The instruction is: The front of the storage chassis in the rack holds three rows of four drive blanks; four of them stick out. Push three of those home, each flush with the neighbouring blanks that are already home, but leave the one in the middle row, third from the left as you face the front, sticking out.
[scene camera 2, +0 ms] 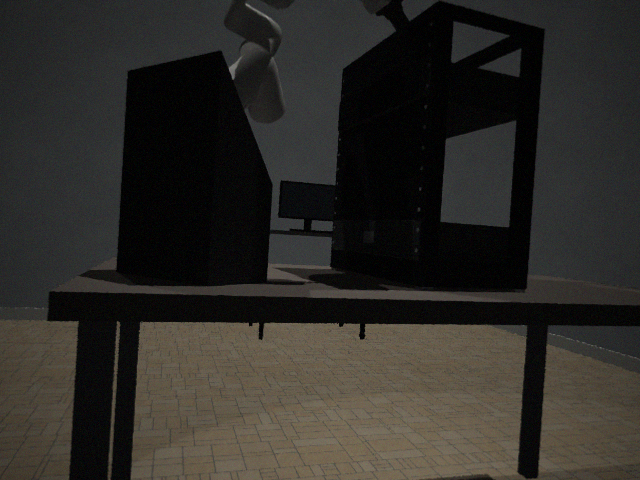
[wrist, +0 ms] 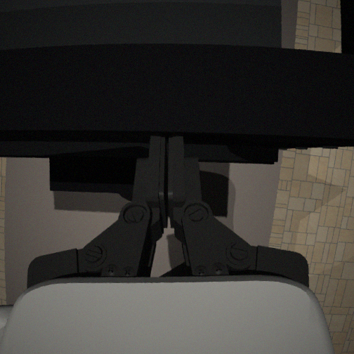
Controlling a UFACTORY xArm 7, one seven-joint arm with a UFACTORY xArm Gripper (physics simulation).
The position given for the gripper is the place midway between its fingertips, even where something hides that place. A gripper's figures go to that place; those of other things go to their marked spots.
The gripper [wrist: 168, 151] is 14 cm from the lens. A black rack [wrist: 89, 89] is 13 cm from the lens.
